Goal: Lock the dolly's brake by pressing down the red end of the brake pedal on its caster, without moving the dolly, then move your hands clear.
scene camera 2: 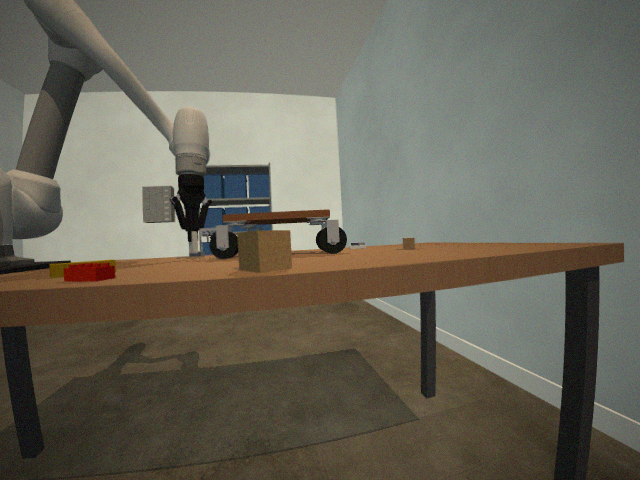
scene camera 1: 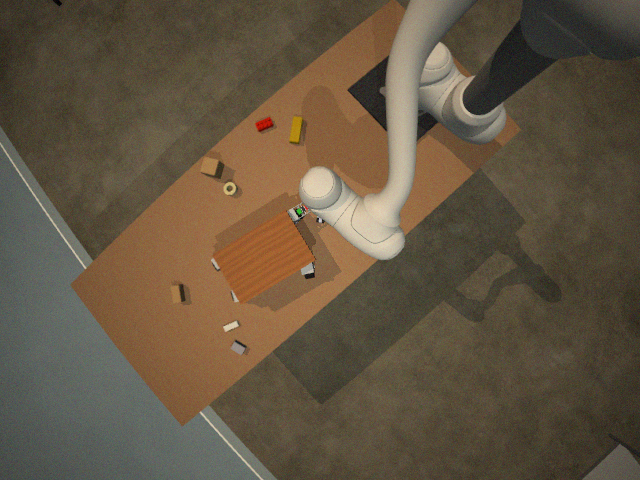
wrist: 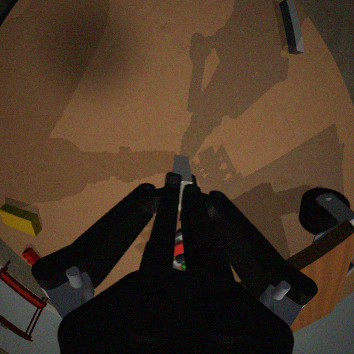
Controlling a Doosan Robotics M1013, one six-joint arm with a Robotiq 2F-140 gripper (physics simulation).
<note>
The pictures show: my gripper, a red brick and a dolly.
My gripper is seen too in the wrist view.
</note>
